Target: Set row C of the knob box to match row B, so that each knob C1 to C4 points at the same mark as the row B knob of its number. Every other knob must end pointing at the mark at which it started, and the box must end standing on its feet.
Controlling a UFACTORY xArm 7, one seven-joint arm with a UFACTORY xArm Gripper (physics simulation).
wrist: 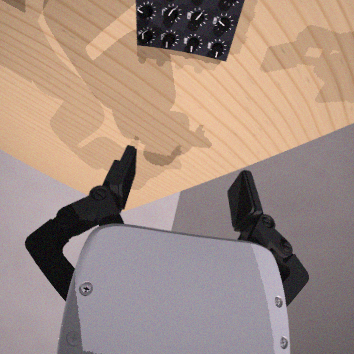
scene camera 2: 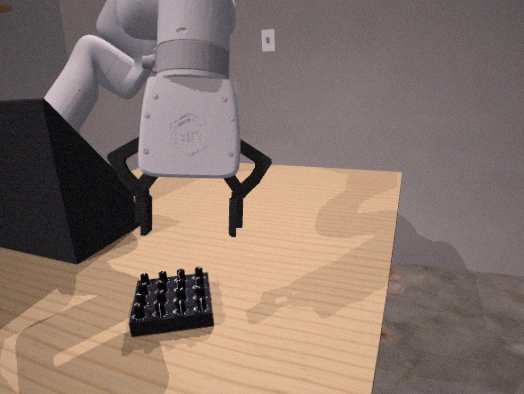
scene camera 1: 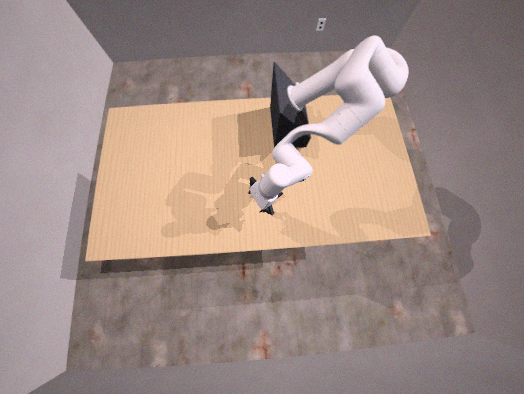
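Pixels of known places: gripper, between the fingertips: (wrist: 186, 170) (scene camera 2: 189, 234) (scene camera 1: 256, 201); arm's base, origin of its link: (scene camera 2: 39, 150) (scene camera 1: 294, 99).
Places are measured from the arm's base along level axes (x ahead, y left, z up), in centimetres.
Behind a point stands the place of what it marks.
Note:
The black knob box (scene camera 2: 172, 325) @(y -15.7, x 45.1, z -17.3 cm) (wrist: 183, 28) @(y -13.6, x 43.6, z -16.2 cm) stands flat and upright on the table, with several rows of black knobs on top. In the wrist view its near part shows at the top edge, and its far part is cut off. There, three knobs of the nearest row have white pointers toward the near edge; in the row behind, the two middle pointers slant up right. Row letters cannot be read. My gripper (scene camera 1: 260, 197) @(y -16.6, x 50.5, z -3.0 cm) (scene camera 2: 189, 234) @(y -16.6, x 50.5, z -3.0 cm) (wrist: 186, 170) @(y -16.6, x 50.5, z -3.0 cm) is open and empty, above table height and clear of the box. In scene camera 1 the arm and gripper mostly hide the box.
The wooden table (scene camera 1: 150, 150) @(y -76.0, x 19.6, z -18.5 cm) (scene camera 2: 300, 240) @(y 16.2, x 50.4, z -18.5 cm) (wrist: 220, 125) @(y -19.9, x 58.5, z -18.4 cm) carries the box. A large black wedge-shaped base (scene camera 1: 287, 122) @(y -4.2, x 16.6, z 4.4 cm) (scene camera 2: 35, 180) @(y -8.9, x 11.2, z -2.9 cm) stands at the arm's foot, behind and to the left of the box in scene camera 2. Arm shadows fall across the table.

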